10 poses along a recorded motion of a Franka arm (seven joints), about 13 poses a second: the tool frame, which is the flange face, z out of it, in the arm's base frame.
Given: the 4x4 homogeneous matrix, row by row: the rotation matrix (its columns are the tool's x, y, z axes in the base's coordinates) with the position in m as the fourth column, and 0 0 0 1 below. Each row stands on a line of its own.
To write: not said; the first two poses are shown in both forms.
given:
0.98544, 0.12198, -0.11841, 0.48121
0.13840, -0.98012, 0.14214, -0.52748
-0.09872, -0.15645, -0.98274, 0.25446
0, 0, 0, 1
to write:
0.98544, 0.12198, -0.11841, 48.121
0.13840, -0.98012, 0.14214, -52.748
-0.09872, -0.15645, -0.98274, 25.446
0, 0, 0, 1

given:
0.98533, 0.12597, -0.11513, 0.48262
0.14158, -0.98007, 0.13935, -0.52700
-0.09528, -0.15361, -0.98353, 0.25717
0, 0, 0, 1
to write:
0.98533, 0.12597, -0.11513, 48.262
0.14158, -0.98007, 0.13935, -52.700
-0.09528, -0.15361, -0.98353, 25.717
0, 0, 0, 1

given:
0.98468, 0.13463, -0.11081, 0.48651
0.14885, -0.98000, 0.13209, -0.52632
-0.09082, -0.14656, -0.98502, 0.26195
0, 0, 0, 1
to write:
0.98468, 0.13463, -0.11081, 48.651
0.14885, -0.98000, 0.13209, -52.632
-0.09082, -0.14656, -0.98502, 26.195
0, 0, 0, 1

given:
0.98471, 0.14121, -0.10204, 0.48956
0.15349, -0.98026, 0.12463, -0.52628
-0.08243, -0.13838, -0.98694, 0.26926
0, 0, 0, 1
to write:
0.98471, 0.14121, -0.10204, 48.956
0.15349, -0.98026, 0.12463, -52.628
-0.08243, -0.13838, -0.98694, 26.926
0, 0, 0, 1

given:
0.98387, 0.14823, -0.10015, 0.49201
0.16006, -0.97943, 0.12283, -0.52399
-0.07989, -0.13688, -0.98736, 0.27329
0, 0, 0, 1
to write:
0.98387, 0.14823, -0.10015, 49.201
0.16006, -0.97943, 0.12283, -52.399
-0.07989, -0.13688, -0.98736, 27.329
0, 0, 0, 1

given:
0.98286, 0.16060, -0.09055, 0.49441
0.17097, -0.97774, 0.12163, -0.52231
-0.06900, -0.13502, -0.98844, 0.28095
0, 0, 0, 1
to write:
0.98286, 0.16060, -0.09055, 49.441
0.17097, -0.97774, 0.12163, -52.231
-0.06900, -0.13502, -0.98844, 28.095
0, 0, 0, 1

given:
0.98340, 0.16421, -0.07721, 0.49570
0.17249, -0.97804, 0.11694, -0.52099
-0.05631, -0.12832, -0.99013, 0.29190
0, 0, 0, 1
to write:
0.98340, 0.16421, -0.07721, 49.570
0.17249, -0.97804, 0.11694, -52.099
-0.05631, -0.12832, -0.99013, 29.190
0, 0, 0, 1

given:
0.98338, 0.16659, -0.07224, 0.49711
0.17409, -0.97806, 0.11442, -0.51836
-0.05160, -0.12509, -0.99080, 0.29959
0, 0, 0, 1
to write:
0.98338, 0.16659, -0.07224, 49.711
0.17409, -0.97806, 0.11442, -51.836
-0.05160, -0.12509, -0.99080, 29.959
0, 0, 0, 1

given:
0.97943, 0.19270, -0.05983, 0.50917
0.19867, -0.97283, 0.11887, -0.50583
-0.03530, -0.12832, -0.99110, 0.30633
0, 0, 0, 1
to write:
0.97943, 0.19270, -0.05983, 50.917
0.19867, -0.97283, 0.11887, -50.583
-0.03530, -0.12832, -0.99110, 30.633
0, 0, 0, 1

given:
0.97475, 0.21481, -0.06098, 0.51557
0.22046, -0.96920, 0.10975, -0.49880
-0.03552, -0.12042, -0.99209, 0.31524
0, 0, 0, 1
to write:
0.97475, 0.21481, -0.06098, 51.557
0.22046, -0.96920, 0.10975, -49.880
-0.03552, -0.12042, -0.99209, 31.524
0, 0, 0, 1

